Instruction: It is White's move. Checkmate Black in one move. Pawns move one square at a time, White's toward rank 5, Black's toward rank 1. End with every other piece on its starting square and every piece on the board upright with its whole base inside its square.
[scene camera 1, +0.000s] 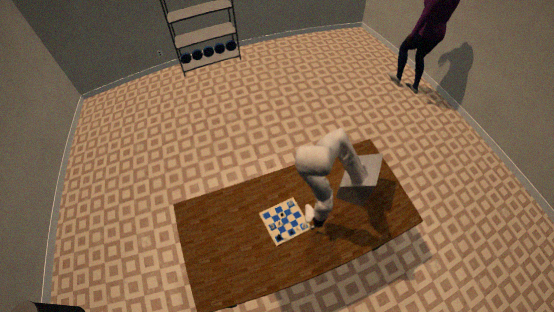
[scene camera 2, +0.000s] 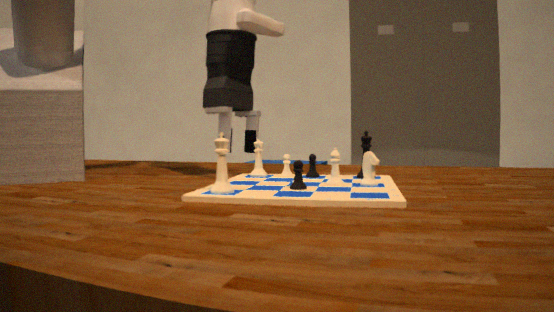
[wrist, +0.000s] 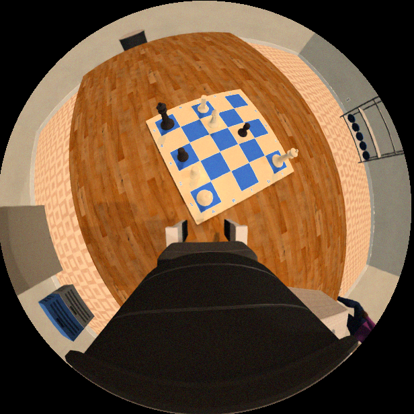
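Seen in the pictures: gripper, between the fingertips: (scene camera 1: 312, 224) (scene camera 2: 238, 152); arm's base, origin of its link: (scene camera 1: 360, 176) (scene camera 2: 45, 55).
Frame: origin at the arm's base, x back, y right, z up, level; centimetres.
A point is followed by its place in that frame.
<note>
The blue and cream board (scene camera 2: 295, 201) @(x -45.1, y 11.4, z -19.8 cm) (wrist: 198, 219) holds upright pieces. A white crowned piece (scene camera 2: 258, 159) @(x -35.2, y -6.2, z -17.2 cm) (wrist: 204, 198), seemingly a queen, stands on the corner square nearest my gripper. Beside it along that edge stand a white pawn (scene camera 2: 286, 165) @(x -39.3, y -6.2, z -18.0 cm) (wrist: 195, 173), a black pawn (scene camera 2: 312, 167) @(x -42.9, y -6.9, z -18.3 cm) (wrist: 182, 155) and, at the far corner, the black king (scene camera 2: 366, 142) @(x -50.3, y -7.1, z -14.8 cm) (wrist: 165, 120). The white knight (scene camera 2: 369, 170) @(x -51.2, y 0.2, z -17.9 cm) (wrist: 203, 105), white bishop (scene camera 2: 335, 167) @(x -47.2, y 0.5, z -17.5 cm) (wrist: 214, 120), another black pawn (scene camera 2: 298, 176) @(x -43.8, y 4.9, z -18.2 cm) (wrist: 243, 131) and white king (scene camera 2: 221, 167) @(x -36.7, y 9.5, z -16.9 cm) (wrist: 285, 158) stand farther off. My gripper (scene camera 2: 239, 148) @(x -31.2, y -8.2, z -16.4 cm) (wrist: 205, 227) is open, empty, above the table beside the near corner.
The wooden table (scene camera 1: 225, 260) @(x -82.1, y -9.3, z -20.2 cm) (wrist: 115, 150) carries the board and the arm's pale pedestal (scene camera 1: 369, 169) @(x 5.9, y 0.6, z 2.7 cm) (scene camera 2: 40, 135) @(x -6.0, y 6.3, z -13.3 cm). A shelf rack (scene camera 1: 174, 40) stands by the far wall. A person (scene camera 1: 425, 40) stands on the floor away from the table.
</note>
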